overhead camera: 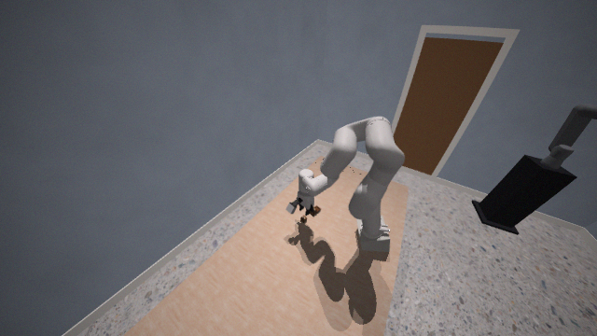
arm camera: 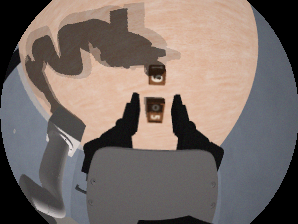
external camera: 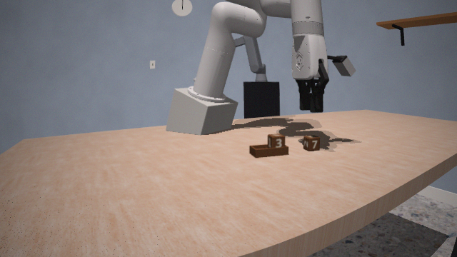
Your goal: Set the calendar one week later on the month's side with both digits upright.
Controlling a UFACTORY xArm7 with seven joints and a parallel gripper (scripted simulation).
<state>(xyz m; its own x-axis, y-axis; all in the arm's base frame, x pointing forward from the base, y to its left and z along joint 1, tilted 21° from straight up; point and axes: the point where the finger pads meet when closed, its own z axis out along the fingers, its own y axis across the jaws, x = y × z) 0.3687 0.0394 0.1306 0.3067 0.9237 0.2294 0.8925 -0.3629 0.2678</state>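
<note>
Now: the cube 9 cm below my hand. Also, from my hand: brown wooden tray 10 cm to the right, 10 cm below, 3 cm behind.
</note>
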